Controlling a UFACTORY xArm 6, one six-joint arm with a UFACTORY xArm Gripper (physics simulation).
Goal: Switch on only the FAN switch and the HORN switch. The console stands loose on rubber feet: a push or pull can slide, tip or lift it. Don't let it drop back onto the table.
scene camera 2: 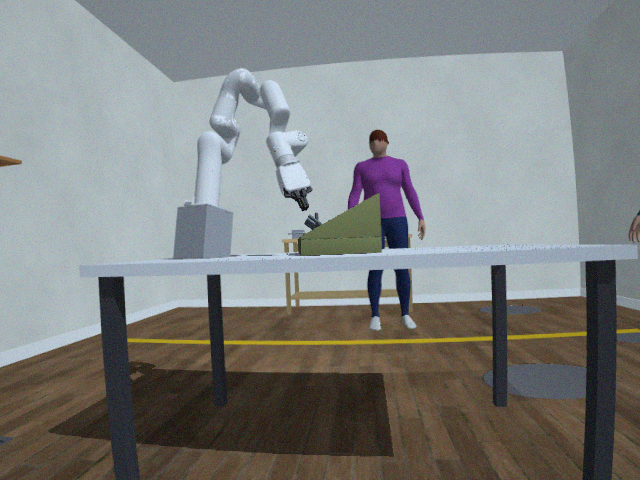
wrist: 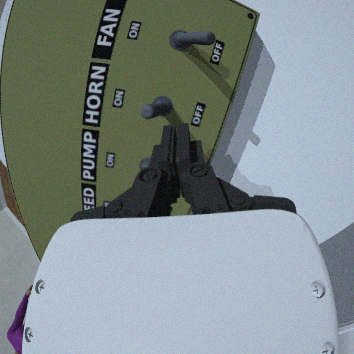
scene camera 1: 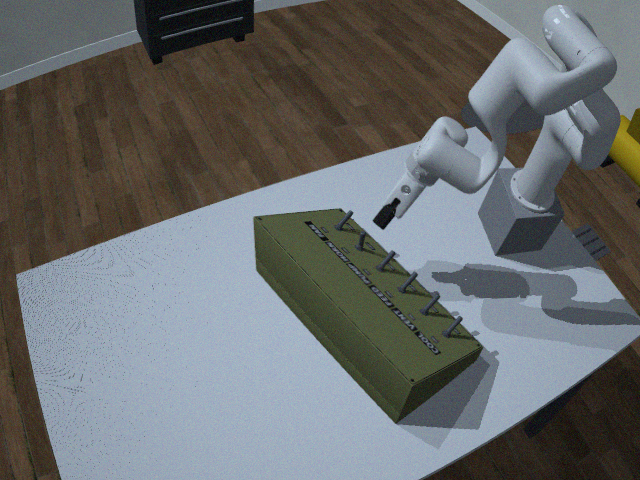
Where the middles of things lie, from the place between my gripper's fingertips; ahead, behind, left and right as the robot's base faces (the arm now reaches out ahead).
Labels:
My hand is 10 cm short of the olive console (scene camera 1: pixel 401 346), 11 cm to the right of it and 7 cm above it.

